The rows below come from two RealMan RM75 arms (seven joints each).
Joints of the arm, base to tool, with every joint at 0 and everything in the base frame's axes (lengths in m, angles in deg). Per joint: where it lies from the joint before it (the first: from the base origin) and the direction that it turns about. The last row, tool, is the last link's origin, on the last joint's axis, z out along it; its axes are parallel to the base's.
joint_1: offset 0 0 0.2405 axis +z
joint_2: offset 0 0 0 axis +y
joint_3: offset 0 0 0.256 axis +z
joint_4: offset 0 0 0 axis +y
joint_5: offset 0 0 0.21 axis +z
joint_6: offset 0 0 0 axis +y
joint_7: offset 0 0 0.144 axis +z
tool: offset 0 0 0
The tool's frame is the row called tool.
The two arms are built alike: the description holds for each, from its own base.
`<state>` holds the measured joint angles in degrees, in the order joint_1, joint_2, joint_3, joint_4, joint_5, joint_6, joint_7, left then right.
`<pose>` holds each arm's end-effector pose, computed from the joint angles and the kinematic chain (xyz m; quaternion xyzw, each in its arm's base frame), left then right.
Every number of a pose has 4 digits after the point. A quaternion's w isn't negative.
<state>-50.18 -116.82 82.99 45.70 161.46 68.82 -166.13 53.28 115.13 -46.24 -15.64 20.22 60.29 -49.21</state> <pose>-0.2150 0.4189 -0.0258 -0.8217 -0.4187 0.2458 0.2984 0.2855 0.3878 -0.0483 -0.8543 0.4692 -0.1581 0.1580</pose>
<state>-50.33 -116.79 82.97 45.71 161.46 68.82 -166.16 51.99 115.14 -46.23 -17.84 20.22 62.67 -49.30</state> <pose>-0.2140 0.4196 -0.0255 -0.8220 -0.4179 0.2452 0.2991 0.2888 0.3844 -0.0430 -0.8529 0.4738 -0.1583 0.1518</pose>
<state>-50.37 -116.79 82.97 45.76 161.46 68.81 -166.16 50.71 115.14 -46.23 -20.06 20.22 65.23 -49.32</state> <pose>-0.2134 0.4198 -0.0254 -0.8223 -0.4173 0.2448 0.2994 0.2919 0.3804 -0.0377 -0.8512 0.4789 -0.1589 0.1445</pose>
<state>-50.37 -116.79 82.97 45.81 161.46 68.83 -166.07 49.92 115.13 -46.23 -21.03 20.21 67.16 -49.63</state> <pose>-0.2132 0.4199 -0.0253 -0.8228 -0.4165 0.2449 0.2993 0.2942 0.3755 -0.0356 -0.8507 0.4821 -0.1612 0.1339</pose>
